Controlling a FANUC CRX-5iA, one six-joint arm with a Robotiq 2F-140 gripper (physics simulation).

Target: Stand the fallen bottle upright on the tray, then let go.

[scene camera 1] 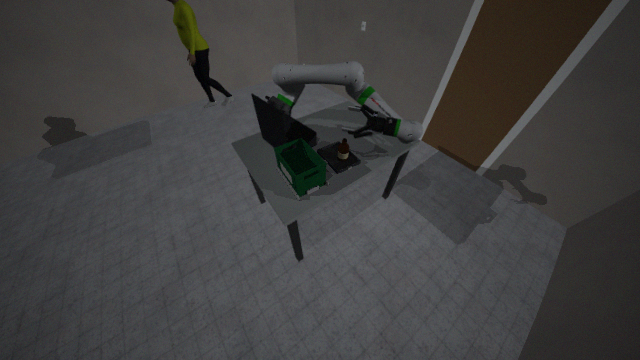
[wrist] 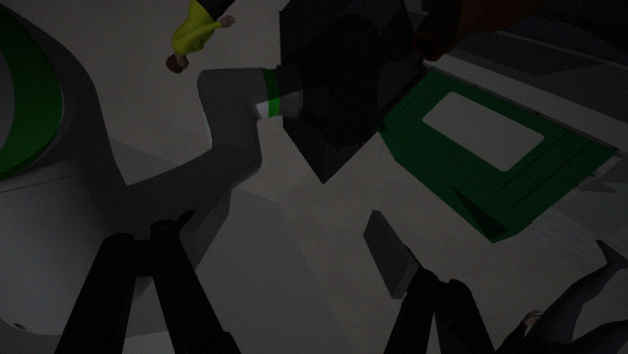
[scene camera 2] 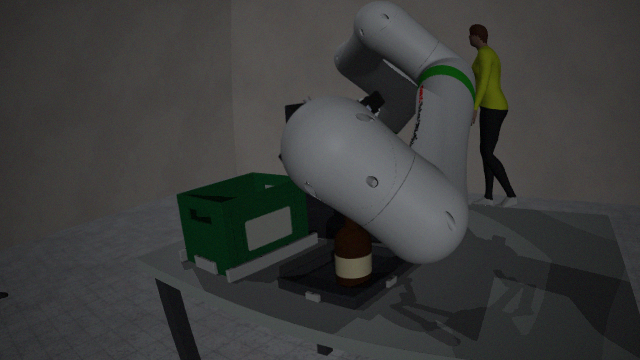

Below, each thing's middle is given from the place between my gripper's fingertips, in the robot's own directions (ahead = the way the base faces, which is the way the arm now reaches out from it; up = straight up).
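Brown bottle (scene camera 2: 353,245): my gripper 24 cm above it, 1 cm past it, 3 cm to the right of it.
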